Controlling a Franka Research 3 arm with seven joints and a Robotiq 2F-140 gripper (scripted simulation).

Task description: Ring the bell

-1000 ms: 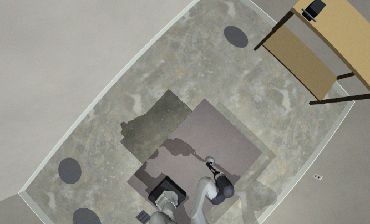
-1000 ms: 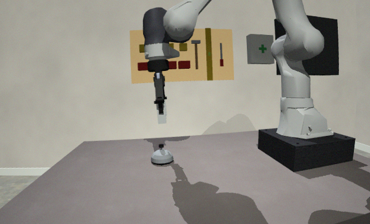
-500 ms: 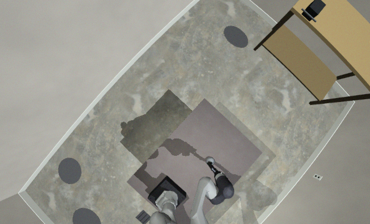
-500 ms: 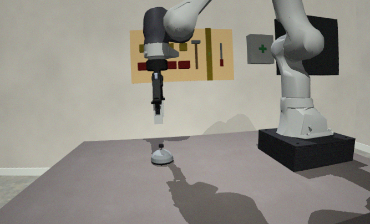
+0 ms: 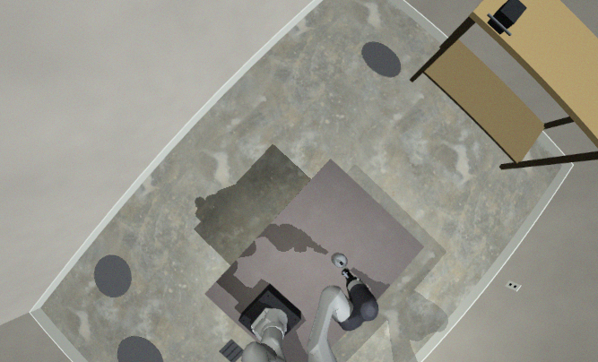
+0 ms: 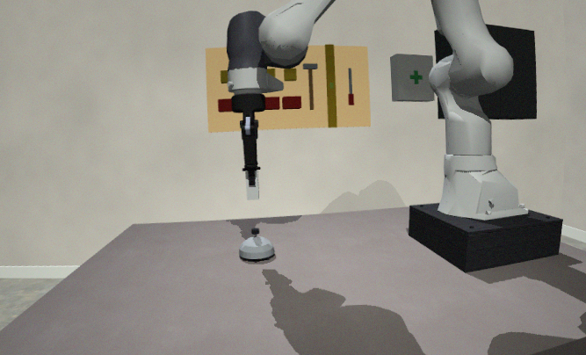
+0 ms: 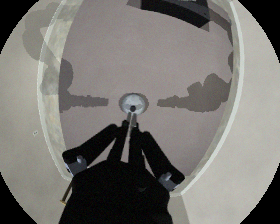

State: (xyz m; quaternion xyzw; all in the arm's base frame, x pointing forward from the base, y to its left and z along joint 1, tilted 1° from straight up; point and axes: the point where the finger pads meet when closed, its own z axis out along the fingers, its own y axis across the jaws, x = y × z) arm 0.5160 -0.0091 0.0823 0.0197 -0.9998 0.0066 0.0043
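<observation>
Right now the dark button is 11 cm below my hand. Also, from my hand: bell: 13 cm below.
</observation>
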